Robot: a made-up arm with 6 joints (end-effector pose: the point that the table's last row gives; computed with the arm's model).
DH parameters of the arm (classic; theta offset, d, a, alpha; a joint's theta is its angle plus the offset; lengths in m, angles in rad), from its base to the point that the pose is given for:
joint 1: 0 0.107 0 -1.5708
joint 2: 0.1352 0 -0.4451 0
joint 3: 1.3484 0 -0.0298 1.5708
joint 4: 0 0.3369 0 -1.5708
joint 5: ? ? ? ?
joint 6: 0 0.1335 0 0
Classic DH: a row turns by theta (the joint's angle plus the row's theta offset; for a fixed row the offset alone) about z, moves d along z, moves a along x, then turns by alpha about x.
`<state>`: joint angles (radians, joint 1 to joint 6).
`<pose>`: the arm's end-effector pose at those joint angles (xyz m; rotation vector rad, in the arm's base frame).
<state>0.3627 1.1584 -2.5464 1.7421 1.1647 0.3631</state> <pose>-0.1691 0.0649 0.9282 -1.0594 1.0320 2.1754</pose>
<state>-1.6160 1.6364 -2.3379 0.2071 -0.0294 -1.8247</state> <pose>-0.0188 -0.3957 0.9008 -0.0076 -1.1243 2.8392</pose>
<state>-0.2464 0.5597 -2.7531 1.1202 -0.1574 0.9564</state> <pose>-0.6612 0.1465 0.7220 -0.7617 -0.5021 1.7721</pose>
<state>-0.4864 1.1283 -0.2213 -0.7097 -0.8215 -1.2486</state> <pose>0.2360 -0.0526 0.2898 -1.4135 1.2074 -1.2383</pose>
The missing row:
joint 5: 0 0 -0.0004 1.5708
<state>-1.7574 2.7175 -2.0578 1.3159 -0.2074 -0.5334</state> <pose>-0.1823 -0.8199 0.0115 2.1160 0.5295 -0.7880</pose>
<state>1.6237 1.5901 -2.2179 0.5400 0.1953 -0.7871</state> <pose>-0.0351 0.4154 0.8596 -0.9522 0.5739 1.2884</pose>
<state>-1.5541 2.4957 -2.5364 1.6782 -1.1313 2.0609</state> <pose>-0.1073 -0.7782 0.3914 -0.1555 -1.6752 0.8556</pose>
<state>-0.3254 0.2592 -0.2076 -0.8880 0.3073 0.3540</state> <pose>0.0402 -0.0463 0.2991 0.0149 1.7993 -0.8121</pose>
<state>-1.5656 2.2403 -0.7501 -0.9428 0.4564 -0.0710</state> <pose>-0.0453 -0.3928 -0.0357 -0.7934 -2.6441 0.0050</pose>
